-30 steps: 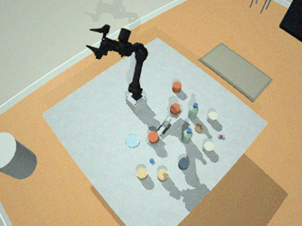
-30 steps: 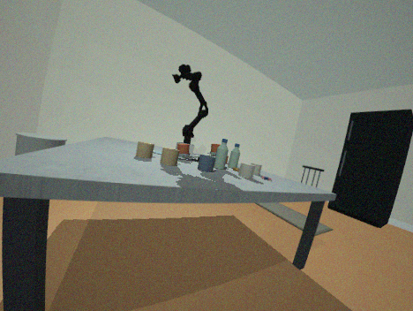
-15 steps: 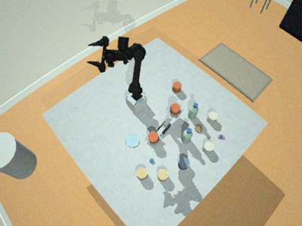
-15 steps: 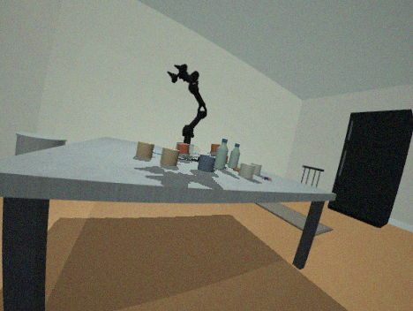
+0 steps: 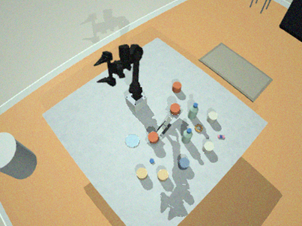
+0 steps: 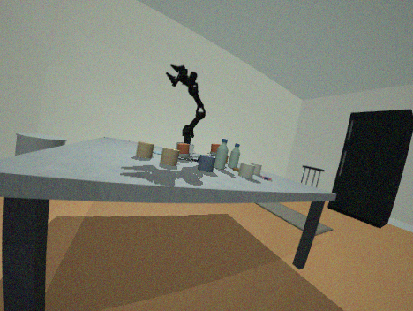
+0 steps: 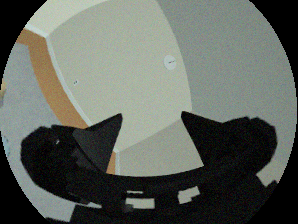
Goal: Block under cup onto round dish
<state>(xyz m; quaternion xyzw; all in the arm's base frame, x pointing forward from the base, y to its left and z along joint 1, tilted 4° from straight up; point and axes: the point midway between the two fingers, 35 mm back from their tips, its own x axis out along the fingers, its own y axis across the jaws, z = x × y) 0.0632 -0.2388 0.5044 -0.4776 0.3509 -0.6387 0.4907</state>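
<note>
The block lies 29 cm ahead of my gripper tip, 14 cm to the left of it and 57 cm below it. The rest, counted from my gripper tip: small blue piece 39 cm ahead, 2 cm to the left, 60 cm below; then blue cup 58 cm ahead, 14 cm to the left, 57 cm below; then round pale blue dish 19 cm ahead, 3 cm to the left, 61 cm below.
</note>
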